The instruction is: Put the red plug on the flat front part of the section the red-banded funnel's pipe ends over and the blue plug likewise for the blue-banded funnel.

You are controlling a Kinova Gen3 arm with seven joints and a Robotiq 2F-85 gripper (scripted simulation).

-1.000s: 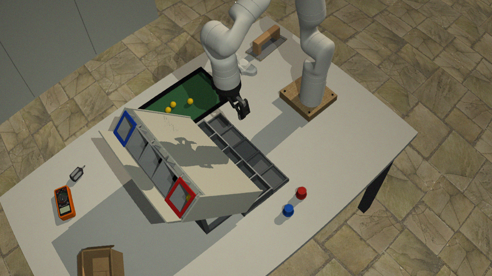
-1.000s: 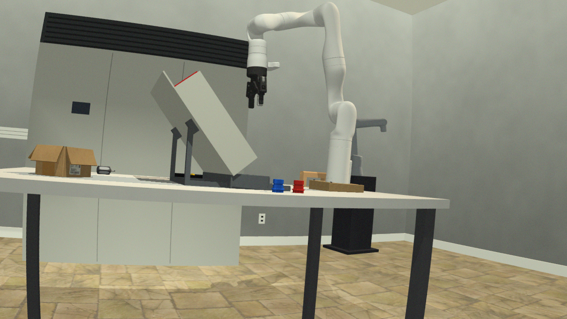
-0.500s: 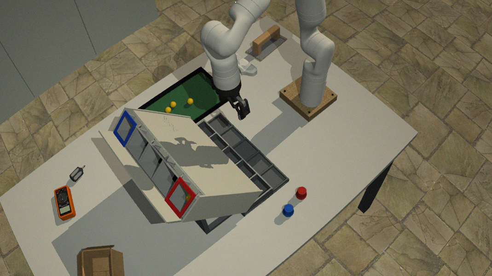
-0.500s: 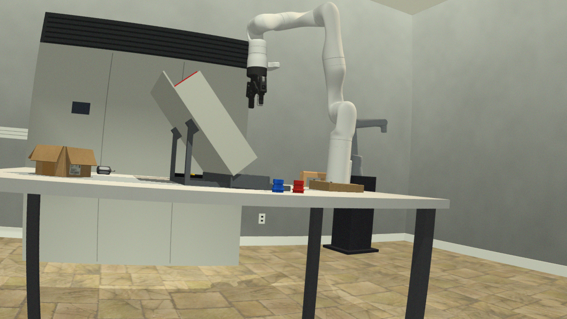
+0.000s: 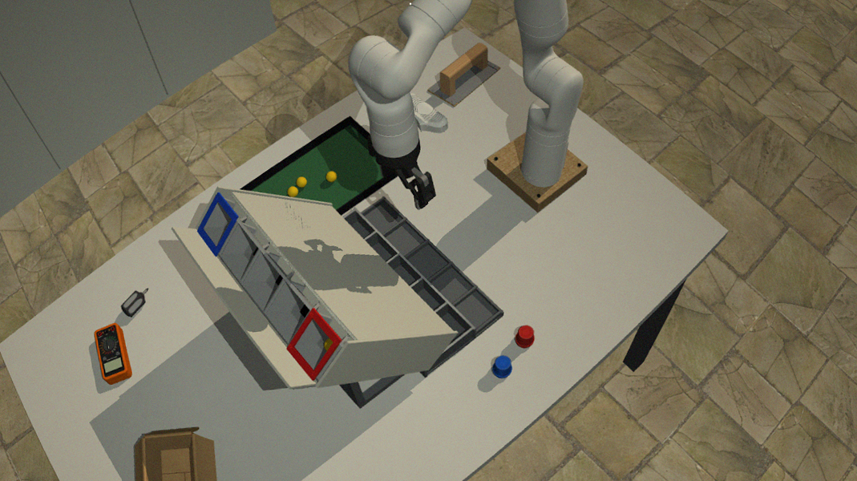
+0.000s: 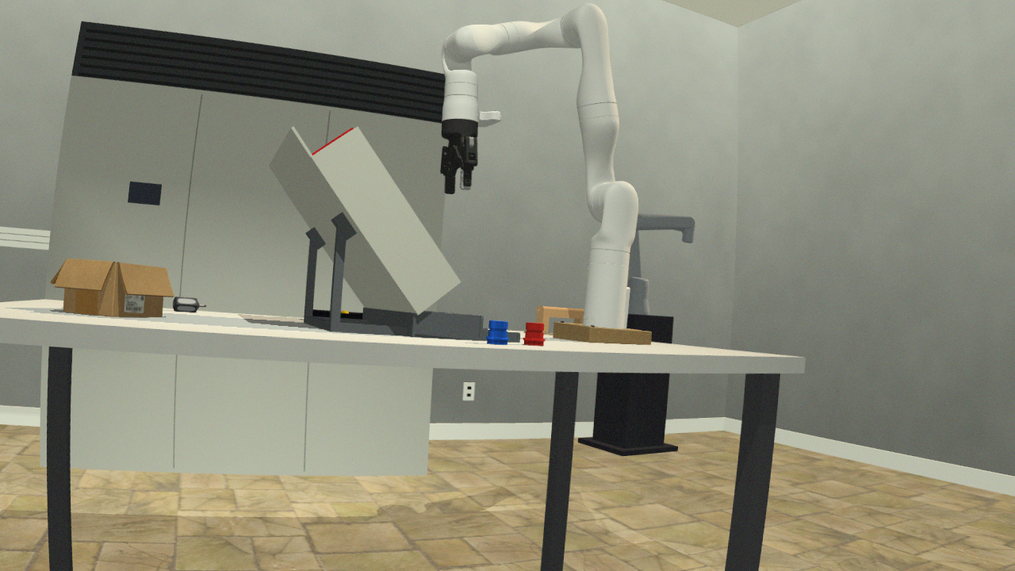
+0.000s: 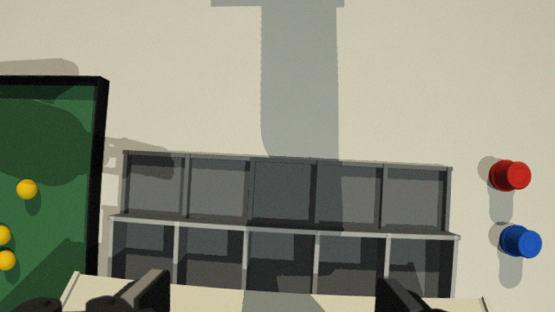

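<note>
My hand is 33 cm to the left of the green marble tray and 29 cm above it. From my hand the other things lie so: dark object 49 cm ahead, 40 cm to the right, 28 cm below; then beige cover 15 cm ahead, 9 cm below, 2 cm to the right; then cardboard box 65 cm ahead, 25 cm below, 1 cm to the left.
</note>
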